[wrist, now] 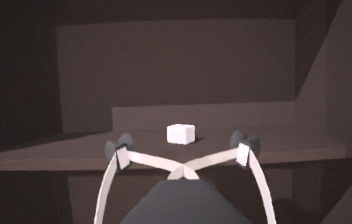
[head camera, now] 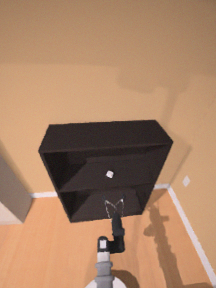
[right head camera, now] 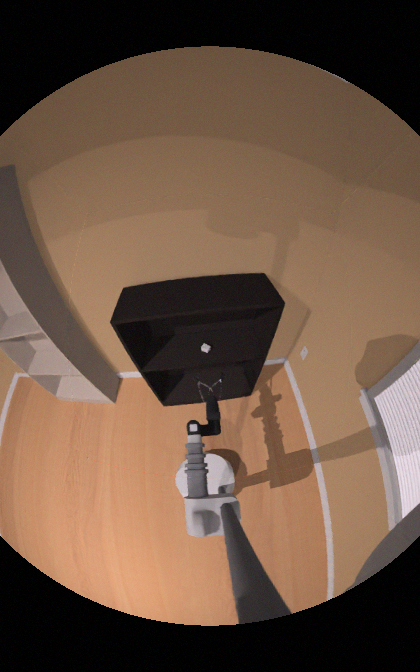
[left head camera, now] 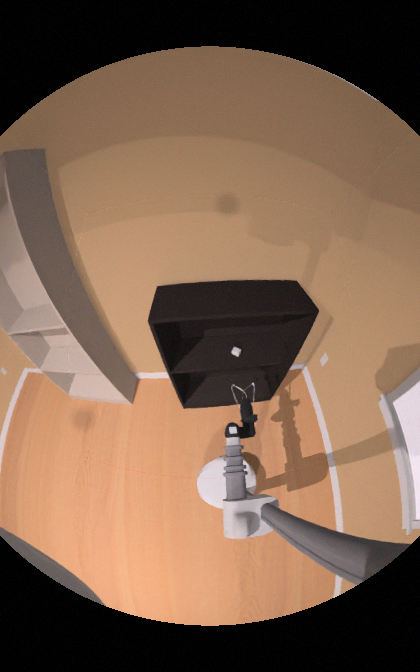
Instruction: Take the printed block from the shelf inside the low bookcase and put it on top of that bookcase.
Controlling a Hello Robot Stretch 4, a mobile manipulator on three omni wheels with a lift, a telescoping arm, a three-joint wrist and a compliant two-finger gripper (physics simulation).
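Frame: origin at the robot's base, x left, y down, z back, level; millimetres.
Seen in the pictures: gripper, between the fingertips: (wrist: 182, 143) (head camera: 113, 194).
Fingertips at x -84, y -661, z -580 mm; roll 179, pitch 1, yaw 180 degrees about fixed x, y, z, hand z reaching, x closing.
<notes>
Offsets run from my fingertips to a thing's middle.
The small white printed block {dx +5, dy +27, dz -198 mm} (head camera: 110, 174) (left head camera: 236, 351) (right head camera: 205, 347) (wrist: 181, 134) sits on the middle shelf inside the low dark bookcase (head camera: 106, 135) (left head camera: 230, 300) (right head camera: 197, 299). In the wrist view the shelf's front edge (wrist: 50, 162) runs across below the block. My gripper (head camera: 114, 200) (left head camera: 243, 383) (right head camera: 209, 380) (wrist: 182, 144) is open and empty, its fingertips wide apart. It is in front of the bookcase, and in the wrist view the block shows beyond the fingertips, between them and slightly above. The bookcase's top board shows no object on it.
A tall light shelf unit (left head camera: 60, 260) (right head camera: 45, 290) stands to the left of the bookcase. A tan wall (head camera: 100, 90) is behind it and another is at the right, with a white outlet plate {dx -812, dy +289, dz -255 mm} (head camera: 186, 181). A white-framed window or door (left head camera: 400, 465) is at the far right.
</notes>
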